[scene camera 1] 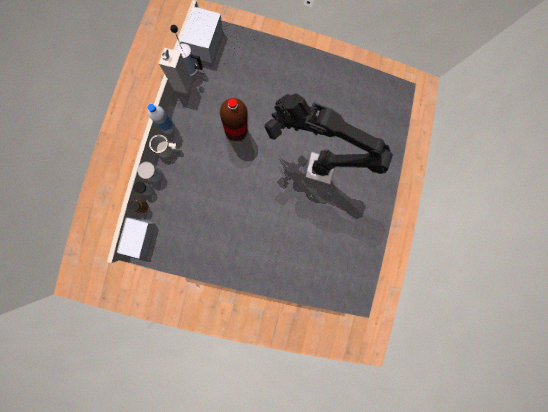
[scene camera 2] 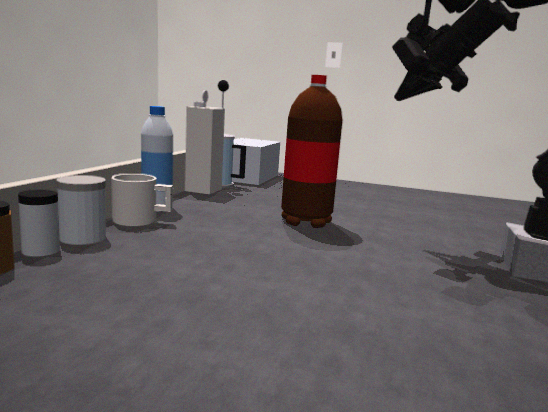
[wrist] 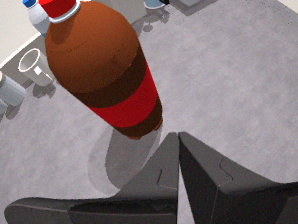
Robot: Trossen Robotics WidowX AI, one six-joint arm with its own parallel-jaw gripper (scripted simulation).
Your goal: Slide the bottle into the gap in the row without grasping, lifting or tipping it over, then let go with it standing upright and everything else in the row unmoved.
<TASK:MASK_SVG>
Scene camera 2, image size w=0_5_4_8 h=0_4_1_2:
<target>my gripper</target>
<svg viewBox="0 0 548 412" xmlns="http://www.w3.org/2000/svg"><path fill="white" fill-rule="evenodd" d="M456 22L451 26L446 23L436 30L428 25L429 19L418 13L407 24L407 31L409 31L407 36L400 38L392 46L398 58L408 70L394 96L397 101L441 89L440 81L443 76L451 79L451 89L456 92L460 92L467 86L469 78L458 64L466 57L473 58L476 55L474 50L478 46L464 35Z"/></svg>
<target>brown cola bottle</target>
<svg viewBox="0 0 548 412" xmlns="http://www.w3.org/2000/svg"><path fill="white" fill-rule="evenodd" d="M312 75L310 87L298 95L288 115L281 204L283 211L281 215L289 225L298 226L300 220L311 221L313 228L322 228L326 223L332 221L331 214L334 209L343 119L342 110L336 96L325 86L327 76Z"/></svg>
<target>grey canister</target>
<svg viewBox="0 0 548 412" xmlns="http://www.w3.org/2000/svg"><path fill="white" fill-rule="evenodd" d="M57 178L60 241L67 244L81 245L104 240L106 238L106 179L84 175Z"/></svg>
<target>white microwave-like box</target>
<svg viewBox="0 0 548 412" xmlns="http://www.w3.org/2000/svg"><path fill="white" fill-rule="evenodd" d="M233 148L232 174L239 175L241 149ZM234 139L234 145L246 146L245 178L232 178L232 182L260 185L278 176L280 142L248 138Z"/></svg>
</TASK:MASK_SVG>
